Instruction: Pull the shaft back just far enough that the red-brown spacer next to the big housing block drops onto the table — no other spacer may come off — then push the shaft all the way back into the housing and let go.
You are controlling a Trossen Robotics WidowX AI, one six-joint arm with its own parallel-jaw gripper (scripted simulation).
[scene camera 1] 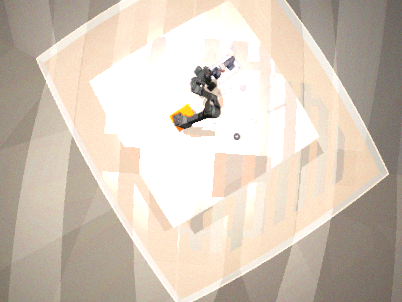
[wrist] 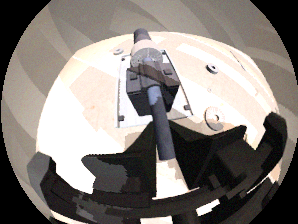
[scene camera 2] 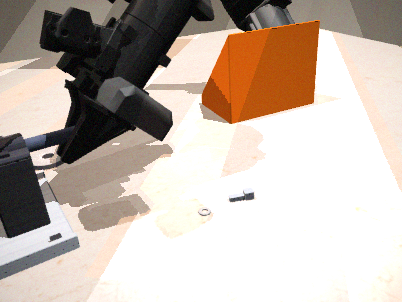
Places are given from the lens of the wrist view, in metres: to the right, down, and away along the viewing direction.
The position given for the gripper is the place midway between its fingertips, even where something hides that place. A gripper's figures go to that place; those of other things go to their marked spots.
gripper (wrist: pixel 158 123): 0.01, 0.01, 0.10
shaft (wrist: pixel 161 126): 0.01, 0.01, 0.07
housing block (wrist: pixel 132 108): -0.04, -0.01, 0.17
The marked spots on the shaft and the housing block are 0.11 m apart.
